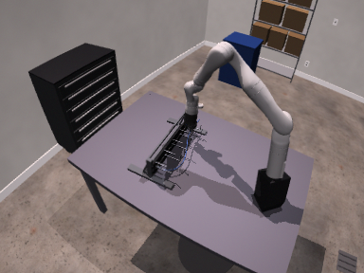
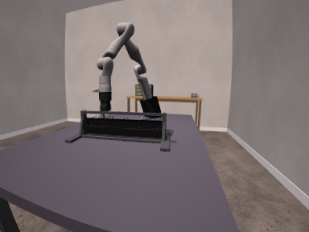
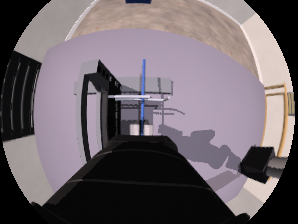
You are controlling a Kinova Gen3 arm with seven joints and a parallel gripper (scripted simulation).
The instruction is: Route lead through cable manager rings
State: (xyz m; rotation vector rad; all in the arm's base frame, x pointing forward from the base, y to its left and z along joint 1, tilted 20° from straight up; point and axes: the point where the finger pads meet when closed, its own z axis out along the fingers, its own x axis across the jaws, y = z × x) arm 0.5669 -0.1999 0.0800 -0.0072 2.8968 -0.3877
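My hand is 80 mm short of the black rack, 150 mm to the right of it and 20 mm above it.
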